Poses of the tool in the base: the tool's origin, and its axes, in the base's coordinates. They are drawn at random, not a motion.
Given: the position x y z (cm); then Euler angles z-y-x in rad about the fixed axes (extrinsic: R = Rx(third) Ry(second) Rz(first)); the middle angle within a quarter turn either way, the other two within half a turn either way.
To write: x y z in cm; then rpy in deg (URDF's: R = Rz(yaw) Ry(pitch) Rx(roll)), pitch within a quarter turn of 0, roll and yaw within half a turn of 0. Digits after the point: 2 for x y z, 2 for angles.
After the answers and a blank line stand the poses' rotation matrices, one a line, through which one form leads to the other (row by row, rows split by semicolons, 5 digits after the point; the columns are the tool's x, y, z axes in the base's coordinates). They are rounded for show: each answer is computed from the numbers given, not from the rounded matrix.
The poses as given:
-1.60 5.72 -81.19 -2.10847 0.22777 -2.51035
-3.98 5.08 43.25 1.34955 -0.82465 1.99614
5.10 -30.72 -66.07 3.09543 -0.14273 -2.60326
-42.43 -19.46 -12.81 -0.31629 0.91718 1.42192
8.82 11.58 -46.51 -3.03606 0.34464 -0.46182
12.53 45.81 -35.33 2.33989 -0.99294 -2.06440
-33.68 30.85 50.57 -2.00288 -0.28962 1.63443
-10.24 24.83 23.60 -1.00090 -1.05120 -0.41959
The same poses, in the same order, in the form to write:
-1.60 5.72 -81.19 149.74 -24.43 123.23
-3.98 5.08 43.25 119.48 -55.31 -74.83
5.10 -30.72 -66.07 148.65 -5.64 -173.51
-42.43 -19.46 -12.81 84.30 24.80 50.46
8.82 11.58 -46.51 26.02 -20.35 176.61
12.53 45.81 -35.33 106.08 20.90 -113.99
-33.68 30.85 50.57 -97.99 63.98 156.19
-10.24 24.83 23.60 44.63 -50.42 -65.14

-0.49891 0.83672 0.22581; 0.76163 0.29899 0.57491; 0.41352 0.45881 -0.78644
0.14896 -0.66227 -0.73431; -0.54936 0.56203 -0.61833; 0.82220 0.49551 -0.28010
-0.98878 -0.04568 -0.14225; -0.11247 0.85428 0.50749; 0.09834 0.51779 -0.84983
0.57790 0.18913 0.79389; 0.70003 0.38517 -0.60134; -0.41952 0.90326 0.09019
-0.93596 0.09914 0.33786; 0.05540 -0.90612 0.41938; 0.34772 0.41124 0.84260
-0.37989 -0.39249 -0.83764; -0.85347 -0.20051 0.48103; -0.35675 0.89764 -0.25880
-0.40132 0.87028 -0.28559; 0.17710 -0.23219 -0.95641; -0.89865 -0.43441 -0.06094
0.26790 0.41806 -0.86802; -0.57813 0.79047 0.20228; 0.77071 0.44764 0.45346

